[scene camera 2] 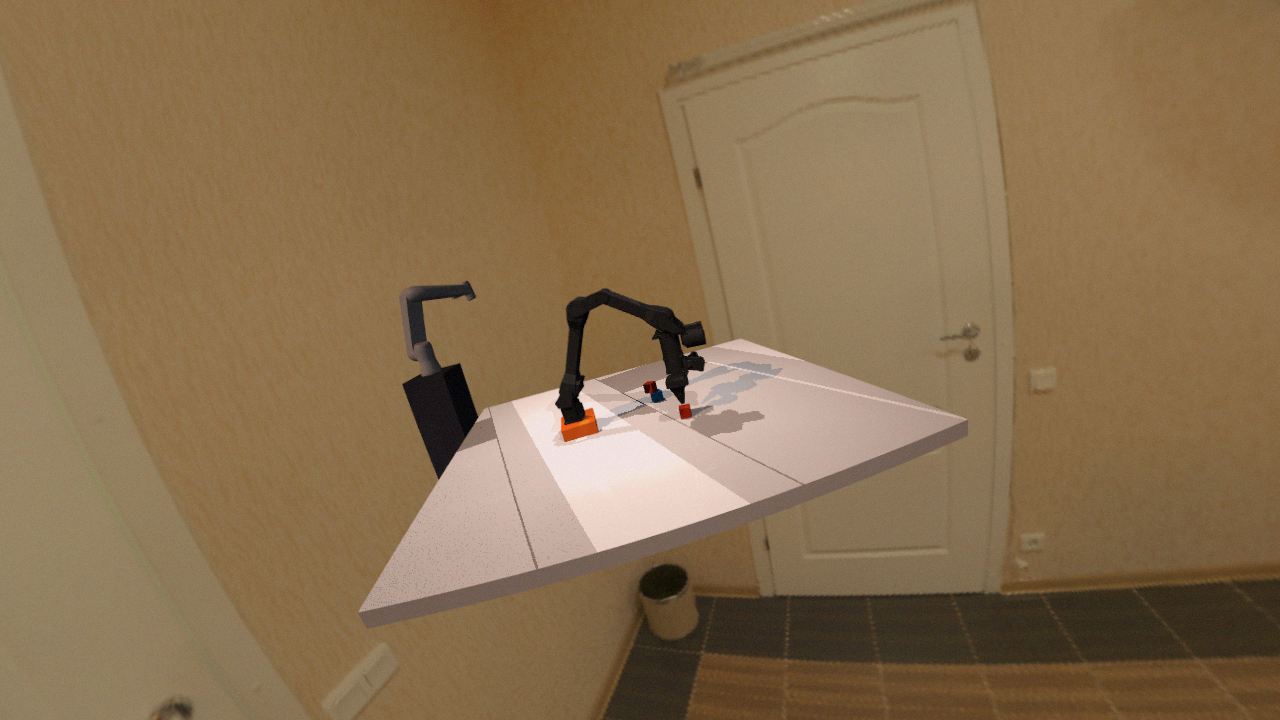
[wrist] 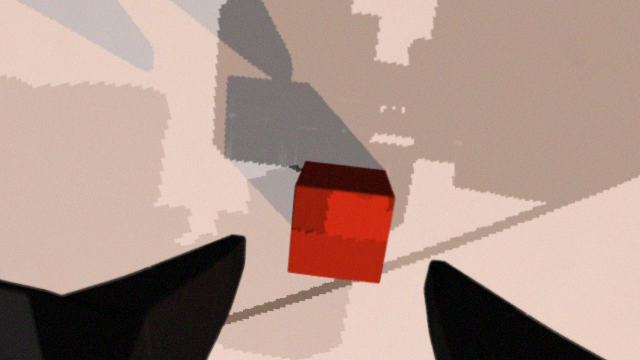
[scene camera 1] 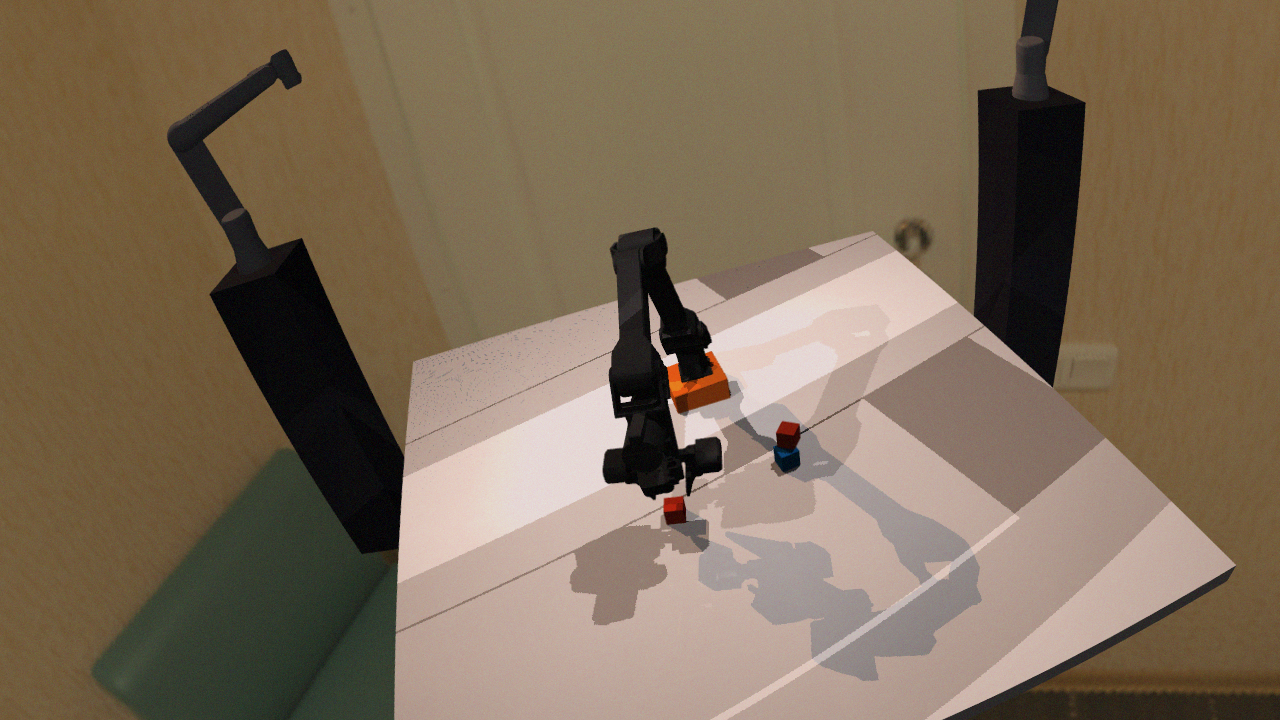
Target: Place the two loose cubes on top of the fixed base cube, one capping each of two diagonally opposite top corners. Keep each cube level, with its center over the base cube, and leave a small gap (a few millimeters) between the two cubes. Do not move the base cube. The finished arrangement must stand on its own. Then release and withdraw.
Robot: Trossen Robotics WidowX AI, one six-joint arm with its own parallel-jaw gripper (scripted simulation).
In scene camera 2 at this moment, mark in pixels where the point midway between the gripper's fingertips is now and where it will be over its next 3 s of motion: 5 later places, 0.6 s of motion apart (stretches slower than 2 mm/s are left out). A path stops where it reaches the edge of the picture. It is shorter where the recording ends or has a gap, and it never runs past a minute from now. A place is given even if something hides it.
My gripper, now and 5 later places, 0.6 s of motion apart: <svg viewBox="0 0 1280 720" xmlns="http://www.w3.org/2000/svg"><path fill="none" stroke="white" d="M683 400L685 409L684 409L682 392L678 377L674 373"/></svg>
